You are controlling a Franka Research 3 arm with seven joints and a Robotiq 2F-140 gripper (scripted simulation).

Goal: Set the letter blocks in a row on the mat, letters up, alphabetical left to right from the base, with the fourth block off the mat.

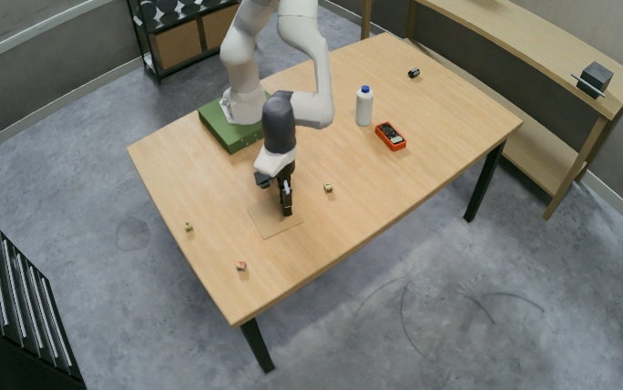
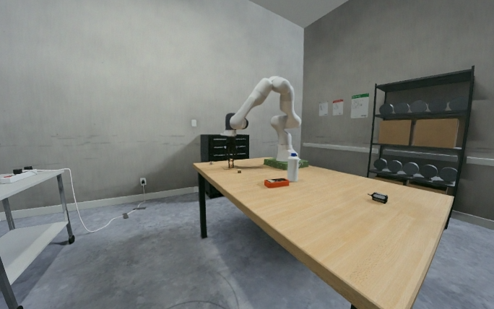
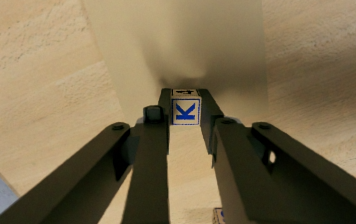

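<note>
Right now my hand is 4 cm to the left of the tan mat, 4 cm above it and 1 cm past it. From my hand the other things lie so: white bottle (48 cm to the left, 19 cm behind, 4 cm above); block (16 cm to the left, 3 cm below, 1 cm ahead); orange meter (50 cm to the left, 5 cm behind, 3 cm below).
</note>
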